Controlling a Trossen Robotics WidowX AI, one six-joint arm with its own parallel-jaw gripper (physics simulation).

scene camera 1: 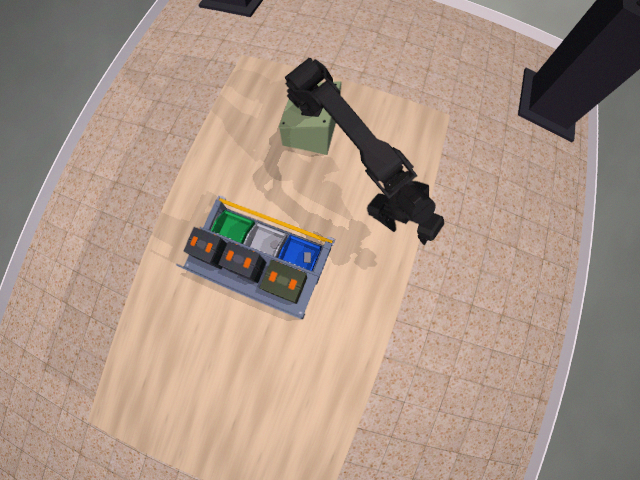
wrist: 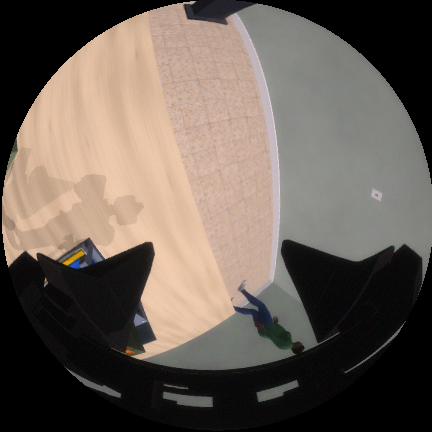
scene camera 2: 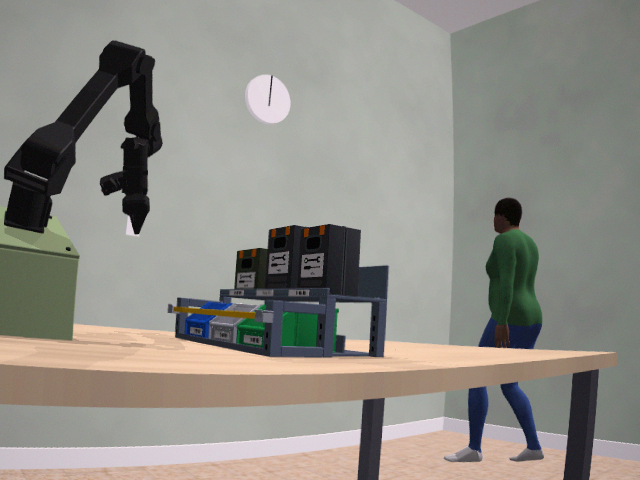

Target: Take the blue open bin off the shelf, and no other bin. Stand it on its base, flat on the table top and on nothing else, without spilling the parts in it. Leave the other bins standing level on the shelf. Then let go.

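Pixels of known places: gripper, fingertip midpoint: (scene camera 1: 409, 237) (wrist: 218, 248) (scene camera 2: 136, 226); arm's base, origin of the base link: (scene camera 1: 313, 107) (scene camera 2: 23, 223).
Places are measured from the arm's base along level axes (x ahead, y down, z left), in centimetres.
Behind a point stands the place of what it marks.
Observation:
The blue open bin (scene camera 1: 295, 249) {z 9.9, x 40.1, y 16.0 cm} (scene camera 2: 197, 327) {z 11.7, x 37.2, y 14.1 cm} stands in the front row of the grey-blue shelf (scene camera 1: 301, 311) {z 19.2, x 57.2, y 6.6 cm} (scene camera 2: 377, 330) {z -17.8, x 57.5, y 12.2 cm}, at the end nearer the gripper, with a small grey part inside. In the wrist view, a bit of blue bin (wrist: 76, 264) {z 11.8, x 39.6, y 16.0 cm} shows behind a finger. The light grey bin (scene camera 1: 264, 239) {z -0.4, x 40.7, y 16.0 cm} (scene camera 2: 222, 333) {z 0.7, x 37.3, y 14.5 cm} stands beside it, then the green bin (scene camera 1: 231, 227) {z -11.9, x 41.1, y 16.0 cm} (scene camera 2: 252, 334) {z -10.1, x 37.4, y 13.9 cm}. A yellow bar (scene camera 1: 273, 220) {z 1.1, x 35.3, y 10.4 cm} (scene camera 2: 217, 312) {z -2.2, x 34.7, y 10.8 cm} (wrist: 75, 258) {z 17.1, x 35.4, y 10.3 cm} runs across the shelf's front. My gripper (scene camera 1: 407, 235) {z 38.2, x 30.7, y -7.9 cm} (scene camera 2: 136, 229) {z 38.2, x 30.7, y -7.9 cm} (wrist: 218, 248) {z 38.2, x 30.7, y -7.9 cm} is open and empty, high above the table's side edge, away from the shelf.
Two black cases (scene camera 1: 203, 245) {z -10.0, x 51.6, y -5.5 cm} (scene camera 2: 328, 258) {z -15.0, x 48.2, y 0.5 cm} and an olive case (scene camera 1: 282, 281) {z 12.4, x 52.0, y -3.0 cm} (scene camera 2: 249, 269) {z 11.0, x 47.7, y 1.5 cm} stand on the shelf's upper deck, behind the open bins. The arm's green base block (scene camera 1: 307, 131) {z 0.7, x 7.1, y 3.2 cm} (scene camera 2: 36, 289) {z -9.3, x 2.2, y 10.1 cm} stands on the table (scene camera 1: 232, 372) {z 6.0, x 83.3, y 16.8 cm} (scene camera 2: 465, 361) {z -30.5, x 66.5, y 16.9 cm}. A person (scene camera 2: 514, 279) (wrist: 275, 336) is beyond the table.

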